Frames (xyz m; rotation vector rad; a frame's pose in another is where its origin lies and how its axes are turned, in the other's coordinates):
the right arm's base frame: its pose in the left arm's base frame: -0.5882 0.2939 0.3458 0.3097 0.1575 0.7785
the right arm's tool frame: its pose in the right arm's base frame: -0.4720 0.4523 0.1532 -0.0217 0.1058 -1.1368
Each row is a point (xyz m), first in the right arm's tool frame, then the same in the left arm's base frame.
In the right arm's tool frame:
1: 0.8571 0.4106 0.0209
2: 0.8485 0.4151 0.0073
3: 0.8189 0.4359 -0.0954
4: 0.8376 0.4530 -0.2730
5: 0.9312 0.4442 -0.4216
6: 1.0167 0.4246 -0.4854
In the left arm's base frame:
1: -0.2847 0.3573 0.3660
2: -0.2954 0.3664 0.3570
3: -0.3495 0.4123 0.2744
4: -0.3882 0.4533 0.1040
5: -0.3600 0.4429 -0.0692
6: -0.3136 0.4101 -0.1616

